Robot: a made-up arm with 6 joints.
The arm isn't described. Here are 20 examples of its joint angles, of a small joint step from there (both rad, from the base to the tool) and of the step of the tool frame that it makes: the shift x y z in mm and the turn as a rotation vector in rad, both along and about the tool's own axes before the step.
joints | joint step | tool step
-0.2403 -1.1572 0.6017 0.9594 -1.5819 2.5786 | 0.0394 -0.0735 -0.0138 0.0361 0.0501 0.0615 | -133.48 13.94 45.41 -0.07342 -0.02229 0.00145
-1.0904 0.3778 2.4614 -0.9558 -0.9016 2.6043 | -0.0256 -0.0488 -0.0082 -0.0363 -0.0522 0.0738 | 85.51 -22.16 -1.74 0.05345 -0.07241 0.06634
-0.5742 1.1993 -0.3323 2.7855 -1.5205 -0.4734 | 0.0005 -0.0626 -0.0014 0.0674 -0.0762 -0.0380 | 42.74 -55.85 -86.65 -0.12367 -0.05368 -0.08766
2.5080 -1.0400 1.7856 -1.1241 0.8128 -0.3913 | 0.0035 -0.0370 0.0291 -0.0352 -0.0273 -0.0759 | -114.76 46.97 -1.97 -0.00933 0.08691 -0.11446
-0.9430 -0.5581 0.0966 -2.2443 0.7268 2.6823 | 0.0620 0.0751 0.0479 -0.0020 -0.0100 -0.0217 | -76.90 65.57 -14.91 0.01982 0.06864 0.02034
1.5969 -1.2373 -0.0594 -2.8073 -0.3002 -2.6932 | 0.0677 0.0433 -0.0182 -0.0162 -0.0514 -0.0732 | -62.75 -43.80 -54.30 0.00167 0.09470 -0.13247
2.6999 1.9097 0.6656 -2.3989 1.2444 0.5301 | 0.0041 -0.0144 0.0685 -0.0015 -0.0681 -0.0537 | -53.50 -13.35 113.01 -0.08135 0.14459 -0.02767
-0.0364 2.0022 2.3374 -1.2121 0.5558 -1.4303 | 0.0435 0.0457 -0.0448 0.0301 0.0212 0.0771 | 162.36 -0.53 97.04 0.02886 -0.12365 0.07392
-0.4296 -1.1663 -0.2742 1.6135 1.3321 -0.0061 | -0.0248 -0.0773 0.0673 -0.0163 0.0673 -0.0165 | 194.20 55.53 48.43 0.04790 -0.09579 0.08480
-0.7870 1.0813 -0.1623 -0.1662 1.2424 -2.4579 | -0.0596 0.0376 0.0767 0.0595 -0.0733 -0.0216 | -51.85 108.93 -19.16 0.01878 -0.01757 -0.01998
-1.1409 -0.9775 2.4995 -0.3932 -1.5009 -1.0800 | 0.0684 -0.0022 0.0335 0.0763 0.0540 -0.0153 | 75.48 29.05 118.61 0.14682 0.03553 -0.05382
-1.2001 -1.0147 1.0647 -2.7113 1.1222 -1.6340 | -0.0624 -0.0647 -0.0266 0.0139 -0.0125 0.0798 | 41.11 -40.56 133.28 -0.06107 -0.10091 0.08581
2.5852 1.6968 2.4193 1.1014 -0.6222 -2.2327 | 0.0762 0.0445 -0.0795 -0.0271 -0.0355 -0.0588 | 64.67 -241.68 -91.91 -0.13116 -0.06732 -0.07076
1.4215 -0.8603 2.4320 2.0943 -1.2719 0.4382 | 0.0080 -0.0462 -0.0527 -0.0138 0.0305 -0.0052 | 25.89 32.11 -22.93 0.02977 -0.00504 -0.00568
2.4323 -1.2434 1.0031 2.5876 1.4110 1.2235 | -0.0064 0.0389 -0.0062 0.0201 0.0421 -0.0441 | -12.16 81.94 -52.98 0.02783 -0.03695 -0.09550
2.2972 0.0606 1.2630 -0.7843 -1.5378 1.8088 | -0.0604 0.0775 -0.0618 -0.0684 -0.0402 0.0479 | -102.46 -86.09 -215.83 0.06767 0.11797 -0.01861
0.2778 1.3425 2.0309 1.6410 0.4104 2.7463 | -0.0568 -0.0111 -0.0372 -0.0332 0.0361 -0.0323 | 29.19 77.69 86.19 0.00623 -0.00027 -0.04990
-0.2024 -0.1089 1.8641 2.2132 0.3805 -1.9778 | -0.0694 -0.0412 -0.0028 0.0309 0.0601 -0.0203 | -13.15 83.20 56.68 0.00631 0.00695 0.10339
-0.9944 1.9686 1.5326 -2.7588 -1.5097 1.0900 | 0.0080 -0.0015 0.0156 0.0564 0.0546 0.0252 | -0.10 -1.67 -33.66 -0.05065 -0.05625 0.00641
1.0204 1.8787 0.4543 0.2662 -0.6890 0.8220 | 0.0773 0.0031 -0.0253 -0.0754 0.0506 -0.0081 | -56.44 104.41 50.43 0.02192 -0.01579 -0.00801
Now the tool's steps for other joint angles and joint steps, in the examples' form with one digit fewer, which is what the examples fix.
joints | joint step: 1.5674 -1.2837 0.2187 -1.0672 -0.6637 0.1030 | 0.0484 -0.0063 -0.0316 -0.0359 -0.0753 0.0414
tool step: 37.3 -18.0 5.2 -0.0684 0.0787 0.0111
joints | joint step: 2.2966 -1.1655 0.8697 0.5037 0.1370 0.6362 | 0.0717 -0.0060 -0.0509 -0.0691 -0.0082 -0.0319
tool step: -48.8 -107.7 -48.6 -0.0691 0.1121 -0.1180
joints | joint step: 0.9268 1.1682 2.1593 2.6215 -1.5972 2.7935 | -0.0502 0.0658 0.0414 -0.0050 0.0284 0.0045
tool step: 108.8 13.1 35.9 -0.0337 0.0084 0.0555
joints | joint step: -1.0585 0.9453 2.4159 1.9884 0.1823 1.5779 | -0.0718 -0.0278 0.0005 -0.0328 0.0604 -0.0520
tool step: -74.4 -8.0 2.5 -0.0275 -0.0285 -0.0254
